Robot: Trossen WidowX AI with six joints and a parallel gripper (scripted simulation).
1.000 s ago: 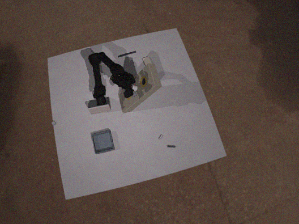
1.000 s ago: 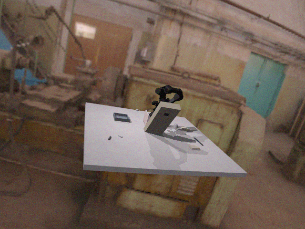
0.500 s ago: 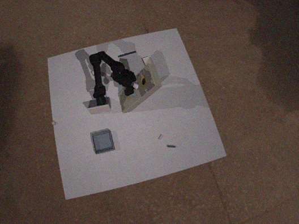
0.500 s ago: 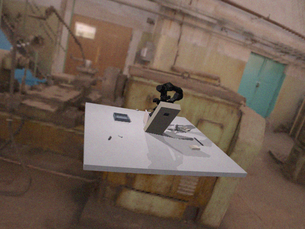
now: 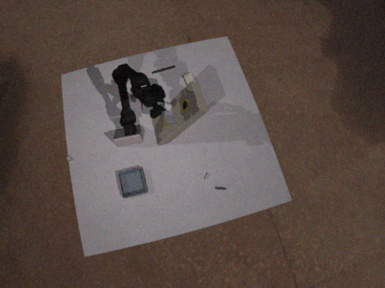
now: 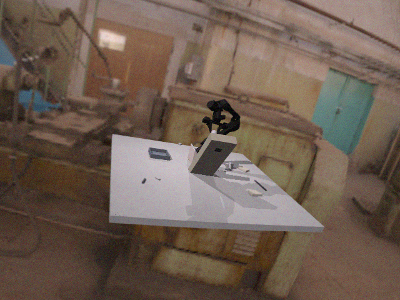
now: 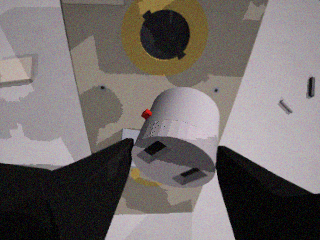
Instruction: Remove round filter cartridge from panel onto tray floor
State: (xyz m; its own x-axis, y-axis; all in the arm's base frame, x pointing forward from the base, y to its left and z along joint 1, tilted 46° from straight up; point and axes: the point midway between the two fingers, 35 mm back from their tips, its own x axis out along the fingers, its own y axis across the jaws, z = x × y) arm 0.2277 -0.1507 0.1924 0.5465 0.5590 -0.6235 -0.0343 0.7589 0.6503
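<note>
My gripper tip is now 32 cm to the left of the grey tray, 31 cm above it and 25 cm past it. The rest, counted from my gripper tip: filter cartridge (right at my gripper tip).
</note>
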